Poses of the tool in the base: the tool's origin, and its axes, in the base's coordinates. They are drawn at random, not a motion.
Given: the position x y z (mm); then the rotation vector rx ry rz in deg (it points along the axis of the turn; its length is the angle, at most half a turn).
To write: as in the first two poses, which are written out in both.
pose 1, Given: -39.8 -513.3 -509.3 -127.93 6.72 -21.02
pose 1, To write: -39.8 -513.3 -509.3 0.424 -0.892 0.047 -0.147
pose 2, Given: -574.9 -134.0 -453.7 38.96 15.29 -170.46
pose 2, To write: -574.9 -134.0 -453.7 0.039 0.222 0.087 -0.970
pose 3, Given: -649.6 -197.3 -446.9 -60.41 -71.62 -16.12
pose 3, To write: -649.6 -197.3 -446.9 0.675 -0.469 -0.556 -0.125
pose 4, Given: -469.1 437.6 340.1 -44.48 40.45 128.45
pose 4, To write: -469.1 437.6 340.1 0.327 -0.296 0.270 0.856
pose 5, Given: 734.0 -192.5 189.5 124.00 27.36 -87.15
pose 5, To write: 734.0 -192.5 189.5 0.225 0.785 0.173 -0.551
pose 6, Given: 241.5 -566.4 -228.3 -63.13 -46.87 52.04
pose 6, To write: 241.5 -566.4 -228.3 0.680 -0.491 -0.364 0.405
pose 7, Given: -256.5 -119.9 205.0 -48.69 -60.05 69.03
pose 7, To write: -256.5 -119.9 205.0 0.618 -0.369 -0.455 0.524
